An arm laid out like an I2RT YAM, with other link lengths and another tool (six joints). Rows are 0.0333 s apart.
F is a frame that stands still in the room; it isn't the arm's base.
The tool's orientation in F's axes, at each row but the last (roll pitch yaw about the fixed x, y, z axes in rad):
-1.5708, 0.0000, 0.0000
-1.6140, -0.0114, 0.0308
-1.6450, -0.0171, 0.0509
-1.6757, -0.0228, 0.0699
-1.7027, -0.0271, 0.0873
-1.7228, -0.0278, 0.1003
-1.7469, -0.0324, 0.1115
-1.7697, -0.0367, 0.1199
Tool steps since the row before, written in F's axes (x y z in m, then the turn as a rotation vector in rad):
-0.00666, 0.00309, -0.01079, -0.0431, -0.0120, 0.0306
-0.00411, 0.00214, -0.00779, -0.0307, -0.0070, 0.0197
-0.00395, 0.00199, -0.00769, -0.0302, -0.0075, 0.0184
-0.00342, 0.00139, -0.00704, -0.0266, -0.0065, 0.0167
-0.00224, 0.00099, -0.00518, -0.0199, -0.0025, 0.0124
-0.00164, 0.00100, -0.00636, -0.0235, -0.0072, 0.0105
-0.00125, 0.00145, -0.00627, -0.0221, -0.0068, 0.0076
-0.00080, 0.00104, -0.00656, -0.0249, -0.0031, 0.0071
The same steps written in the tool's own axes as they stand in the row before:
-0.00666, 0.01079, 0.00309, -0.0431, -0.0306, -0.0120
-0.00413, 0.00764, 0.00260, -0.0307, -0.0198, -0.0069
-0.00397, 0.00744, 0.00275, -0.0302, -0.0184, -0.0073
-0.00347, 0.00675, 0.00235, -0.0266, -0.0167, -0.0064
-0.00228, 0.00492, 0.00184, -0.0197, -0.0127, -0.0025
-0.00171, 0.00607, 0.00210, -0.0238, -0.0103, -0.0064
-0.00128, 0.00586, 0.00265, -0.0225, -0.0075, -0.0057
-0.00091, 0.00618, 0.00240, -0.0248, -0.0078, -0.0017

